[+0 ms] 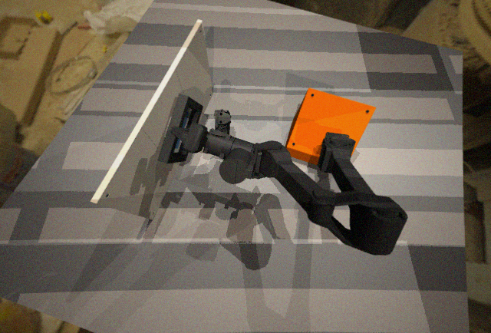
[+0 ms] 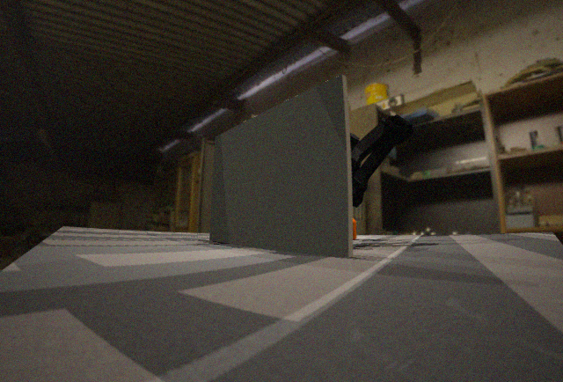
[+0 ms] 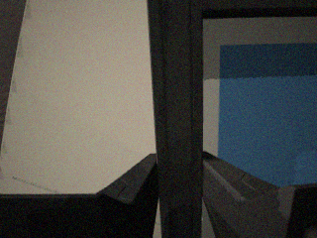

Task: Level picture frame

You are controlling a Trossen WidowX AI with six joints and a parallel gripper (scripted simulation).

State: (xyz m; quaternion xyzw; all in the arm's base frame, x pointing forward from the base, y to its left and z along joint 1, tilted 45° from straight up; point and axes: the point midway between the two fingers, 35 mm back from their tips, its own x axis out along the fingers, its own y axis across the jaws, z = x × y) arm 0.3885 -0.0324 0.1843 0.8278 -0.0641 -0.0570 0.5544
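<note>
Now: the picture frame 50 mm below my gripper tip and 20 mm to the right of it. Also, from my gripper tip: grey wall panel: 50 mm below, 20 mm to the right, 10 mm ahead.
</note>
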